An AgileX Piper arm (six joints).
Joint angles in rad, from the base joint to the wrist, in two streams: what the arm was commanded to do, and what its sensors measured. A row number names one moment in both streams.
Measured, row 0: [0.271 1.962 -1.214 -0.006 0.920 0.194]
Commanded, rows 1 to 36: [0.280 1.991 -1.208 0.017 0.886 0.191]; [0.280 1.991 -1.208 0.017 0.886 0.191]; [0.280 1.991 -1.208 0.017 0.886 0.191]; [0.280 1.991 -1.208 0.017 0.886 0.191]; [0.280 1.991 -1.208 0.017 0.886 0.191]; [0.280 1.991 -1.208 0.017 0.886 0.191]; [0.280 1.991 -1.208 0.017 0.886 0.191]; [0.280 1.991 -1.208 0.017 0.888 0.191]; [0.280 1.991 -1.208 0.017 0.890 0.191]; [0.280 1.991 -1.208 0.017 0.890 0.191]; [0.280 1.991 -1.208 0.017 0.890 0.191]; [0.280 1.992 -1.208 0.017 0.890 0.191]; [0.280 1.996 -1.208 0.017 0.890 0.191]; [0.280 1.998 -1.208 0.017 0.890 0.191]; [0.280 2.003 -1.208 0.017 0.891 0.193]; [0.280 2.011 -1.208 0.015 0.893 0.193]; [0.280 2.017 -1.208 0.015 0.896 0.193]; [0.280 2.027 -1.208 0.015 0.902 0.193]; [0.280 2.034 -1.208 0.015 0.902 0.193]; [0.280 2.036 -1.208 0.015 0.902 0.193]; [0.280 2.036 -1.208 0.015 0.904 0.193]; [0.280 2.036 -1.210 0.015 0.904 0.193]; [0.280 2.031 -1.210 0.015 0.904 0.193]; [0.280 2.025 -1.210 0.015 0.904 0.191]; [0.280 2.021 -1.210 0.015 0.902 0.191]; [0.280 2.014 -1.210 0.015 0.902 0.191]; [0.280 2.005 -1.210 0.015 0.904 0.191]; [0.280 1.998 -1.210 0.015 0.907 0.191]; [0.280 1.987 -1.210 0.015 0.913 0.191]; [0.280 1.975 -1.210 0.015 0.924 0.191]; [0.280 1.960 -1.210 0.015 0.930 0.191]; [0.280 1.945 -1.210 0.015 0.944 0.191]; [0.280 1.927 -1.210 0.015 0.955 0.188]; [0.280 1.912 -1.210 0.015 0.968 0.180]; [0.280 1.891 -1.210 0.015 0.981 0.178]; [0.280 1.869 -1.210 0.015 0.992 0.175]
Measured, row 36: [0.271 1.950 -1.213 0.000 0.948 0.192]
